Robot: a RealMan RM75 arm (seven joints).
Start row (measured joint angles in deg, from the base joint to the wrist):
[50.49 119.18 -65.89 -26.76 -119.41 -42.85 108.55]
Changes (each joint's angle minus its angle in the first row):
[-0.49 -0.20 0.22 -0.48 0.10 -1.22 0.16]
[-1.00 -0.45 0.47 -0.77 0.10 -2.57 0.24]
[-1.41 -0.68 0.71 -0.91 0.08 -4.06 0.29]
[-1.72 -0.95 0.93 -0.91 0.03 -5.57 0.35]
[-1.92 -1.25 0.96 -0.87 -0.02 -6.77 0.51]
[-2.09 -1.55 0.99 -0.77 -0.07 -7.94 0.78]
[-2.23 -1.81 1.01 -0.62 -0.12 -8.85 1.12]
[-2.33 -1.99 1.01 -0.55 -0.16 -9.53 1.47]
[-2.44 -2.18 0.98 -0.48 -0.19 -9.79 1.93]
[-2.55 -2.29 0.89 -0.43 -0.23 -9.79 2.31]
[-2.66 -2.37 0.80 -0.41 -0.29 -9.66 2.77]
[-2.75 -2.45 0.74 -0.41 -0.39 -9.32 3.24]
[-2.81 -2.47 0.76 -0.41 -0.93 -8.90 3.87]
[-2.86 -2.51 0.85 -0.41 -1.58 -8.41 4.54]
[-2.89 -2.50 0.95 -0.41 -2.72 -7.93 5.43]
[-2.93 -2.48 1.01 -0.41 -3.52 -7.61 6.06]
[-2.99 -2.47 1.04 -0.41 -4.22 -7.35 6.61]
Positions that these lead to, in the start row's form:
[50.00 118.98 -65.67 -27.24 -119.31 -44.07 108.71]
[49.49 118.73 -65.42 -27.53 -119.31 -45.42 108.79]
[49.08 118.50 -65.18 -27.67 -119.33 -46.91 108.84]
[48.77 118.23 -64.96 -27.67 -119.38 -48.42 108.90]
[48.57 117.93 -64.93 -27.63 -119.43 -49.62 109.06]
[48.40 117.63 -64.90 -27.53 -119.48 -50.79 109.33]
[48.26 117.37 -64.88 -27.38 -119.53 -51.70 109.67]
[48.16 117.19 -64.88 -27.31 -119.57 -52.38 110.02]
[48.05 117.00 -64.91 -27.24 -119.60 -52.64 110.48]
[47.94 116.89 -65.00 -27.19 -119.64 -52.64 110.86]
[47.83 116.81 -65.09 -27.17 -119.70 -52.51 111.32]
[47.74 116.73 -65.15 -27.17 -119.80 -52.17 111.79]
[47.68 116.71 -65.13 -27.17 -120.34 -51.75 112.42]
[47.63 116.67 -65.04 -27.17 -120.99 -51.26 113.09]
[47.60 116.68 -64.94 -27.17 -122.13 -50.78 113.98]
[47.56 116.70 -64.88 -27.17 -122.93 -50.46 114.61]
[47.50 116.71 -64.85 -27.17 -123.63 -50.20 115.16]

